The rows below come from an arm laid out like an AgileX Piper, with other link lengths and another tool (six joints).
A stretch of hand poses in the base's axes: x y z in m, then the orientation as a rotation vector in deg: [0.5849, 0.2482, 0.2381, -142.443, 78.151, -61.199]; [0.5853, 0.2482, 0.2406, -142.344, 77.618, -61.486]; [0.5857, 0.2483, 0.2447, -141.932, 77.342, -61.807]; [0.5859, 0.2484, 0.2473, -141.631, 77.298, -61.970]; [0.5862, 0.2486, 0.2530, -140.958, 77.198, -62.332]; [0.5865, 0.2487, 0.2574, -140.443, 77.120, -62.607]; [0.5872, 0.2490, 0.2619, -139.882, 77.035, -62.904]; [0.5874, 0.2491, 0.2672, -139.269, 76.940, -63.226]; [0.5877, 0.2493, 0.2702, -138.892, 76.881, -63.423]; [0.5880, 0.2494, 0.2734, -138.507, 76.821, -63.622]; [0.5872, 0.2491, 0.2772, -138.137, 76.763, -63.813]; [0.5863, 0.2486, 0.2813, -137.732, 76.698, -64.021]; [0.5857, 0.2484, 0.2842, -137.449, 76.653, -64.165]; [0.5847, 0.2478, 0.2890, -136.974, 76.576, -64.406]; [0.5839, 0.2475, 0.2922, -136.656, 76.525, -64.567]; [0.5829, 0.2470, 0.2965, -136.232, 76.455, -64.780]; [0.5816, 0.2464, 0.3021, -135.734, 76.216, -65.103]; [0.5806, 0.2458, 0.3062, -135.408, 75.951, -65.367]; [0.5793, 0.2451, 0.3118, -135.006, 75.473, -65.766]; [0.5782, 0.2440, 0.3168, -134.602, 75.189, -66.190]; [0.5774, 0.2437, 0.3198, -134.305, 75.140, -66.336]
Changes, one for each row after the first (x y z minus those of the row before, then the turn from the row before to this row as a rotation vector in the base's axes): [0.0004, 0.0000, 0.0025, -0.032, -0.293, 0.323]; [0.0004, 0.0001, 0.0041, 0.131, -0.430, 0.134]; [0.0002, 0.0001, 0.0026, 0.117, -0.250, 0.000]; [0.0003, 0.0002, 0.0057, 0.262, -0.560, 0.000]; [0.0003, 0.0001, 0.0044, 0.201, -0.428, 0.000]; [0.0007, 0.0003, 0.0045, 0.219, -0.466, 0.000]; [0.0002, 0.0001, 0.0053, 0.239, -0.510, 0.000]; [0.0003, 0.0002, 0.0030, 0.147, -0.313, 0.000]; [0.0003, 0.0001, 0.0032, 0.150, -0.319, 0.000]; [-0.0008, -0.0003, 0.0038, 0.144, -0.307, 0.000]; [-0.0009, -0.0005, 0.0041, 0.157, -0.337, 0.000]; [-0.0006, -0.0002, 0.0029, 0.110, -0.235, 0.000]; [-0.0010, -0.0006, 0.0048, 0.185, -0.394, 0.000]; [-0.0008, -0.0003, 0.0032, 0.123, -0.264, -0.001]; [-0.0010, -0.0005, 0.0043, 0.165, -0.352, 0.000]; [-0.0013, -0.0006, 0.0056, 0.162, -0.481, 0.095]; [-0.0010, -0.0006, 0.0041, 0.082, -0.363, 0.128]; [-0.0013, -0.0007, 0.0056, 0.067, -0.515, 0.248]; [-0.0011, -0.0011, 0.0050, 0.038, -0.476, 0.105]; [-0.0008, -0.0003, 0.0030, 0.115, -0.246, 0.000]
